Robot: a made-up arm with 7 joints.
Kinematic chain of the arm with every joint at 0, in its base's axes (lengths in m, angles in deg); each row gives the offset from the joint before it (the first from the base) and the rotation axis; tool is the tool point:
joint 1: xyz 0 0 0.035 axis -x
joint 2: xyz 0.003 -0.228 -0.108 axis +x
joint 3: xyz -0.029 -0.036 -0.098 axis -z
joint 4: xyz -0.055 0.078 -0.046 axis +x
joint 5: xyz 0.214 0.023 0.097 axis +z
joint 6: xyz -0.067 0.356 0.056 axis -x
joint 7: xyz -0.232 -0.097 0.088 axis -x
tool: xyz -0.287 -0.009 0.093
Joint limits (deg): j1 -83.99..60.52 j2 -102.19..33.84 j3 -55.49..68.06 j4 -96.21..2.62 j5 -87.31..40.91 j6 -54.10..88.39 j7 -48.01..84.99
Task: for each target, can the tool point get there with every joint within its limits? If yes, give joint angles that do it. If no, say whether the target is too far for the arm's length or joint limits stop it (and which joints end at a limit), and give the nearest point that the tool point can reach.
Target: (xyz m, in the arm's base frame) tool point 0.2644 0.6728 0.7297
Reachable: no: joint limits stop it (at a limit: joint 1, joint 6) | nearest point 0.2447 0.6308 0.6633 | short by 0.081 m
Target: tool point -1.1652 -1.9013 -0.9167
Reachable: no: too far | nearest point -0.4932 -1.0357 -0.4834 | short by 1.178 m
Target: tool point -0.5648 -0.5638 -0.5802
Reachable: yes | joints 8.14 -78.74 -23.32 -35.07 -15.67 76.85 62.98
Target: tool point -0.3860 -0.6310 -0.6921
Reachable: yes | joints 2.26 -89.73 -44.13 -42.58 -75.38 -28.97 22.52
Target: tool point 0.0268 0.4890 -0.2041
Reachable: yes | joints -3.79 -1.03 52.73 -50.20 20.25 62.85 12.24
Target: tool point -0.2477 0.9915 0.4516
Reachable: no: joint limits stop it (at a limit: joint 1, joint 3, joint 6) | nearest point -0.2244 0.9190 0.3993 | short by 0.092 m
